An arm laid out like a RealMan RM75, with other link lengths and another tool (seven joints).
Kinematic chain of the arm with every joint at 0, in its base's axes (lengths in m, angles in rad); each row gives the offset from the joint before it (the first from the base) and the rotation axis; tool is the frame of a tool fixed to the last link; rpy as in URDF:
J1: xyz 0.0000 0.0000 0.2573 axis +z
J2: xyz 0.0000 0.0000 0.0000 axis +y
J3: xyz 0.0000 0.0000 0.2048 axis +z
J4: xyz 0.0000 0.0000 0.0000 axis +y
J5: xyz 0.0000 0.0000 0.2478 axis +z
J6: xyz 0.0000 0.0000 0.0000 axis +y
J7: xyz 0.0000 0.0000 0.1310 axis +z
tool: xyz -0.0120 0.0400 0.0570 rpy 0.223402 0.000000 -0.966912
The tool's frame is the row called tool.
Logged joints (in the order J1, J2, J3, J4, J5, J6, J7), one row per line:
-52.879, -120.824, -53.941, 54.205, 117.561, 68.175, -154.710
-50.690, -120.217, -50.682, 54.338, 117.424, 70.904, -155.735
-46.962, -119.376, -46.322, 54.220, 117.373, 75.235, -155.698
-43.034, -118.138, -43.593, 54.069, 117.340, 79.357, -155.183
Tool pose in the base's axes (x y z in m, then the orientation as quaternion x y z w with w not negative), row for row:
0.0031, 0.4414, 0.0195, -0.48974, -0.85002, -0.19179, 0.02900
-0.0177, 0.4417, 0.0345, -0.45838, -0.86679, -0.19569, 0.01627
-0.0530, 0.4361, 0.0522, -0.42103, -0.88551, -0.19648, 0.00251
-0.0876, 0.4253, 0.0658, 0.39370, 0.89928, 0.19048, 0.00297
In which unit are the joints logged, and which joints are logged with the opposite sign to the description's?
The joints are logged in degrees. Opposite sign: J3.
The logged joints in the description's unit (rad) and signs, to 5 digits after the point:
-0.92291, -2.10878, 0.94145, 0.94606, 2.05183, 1.18988, -2.70020
-0.88471, -2.09818, 0.88457, 0.94838, 2.04944, 1.23751, -2.71809
-0.81964, -2.08350, 0.80847, 0.94632, 2.04855, 1.31310, -2.71744
-0.75108, -2.06190, 0.76084, 0.94368, 2.04797, 1.38504, -2.70845

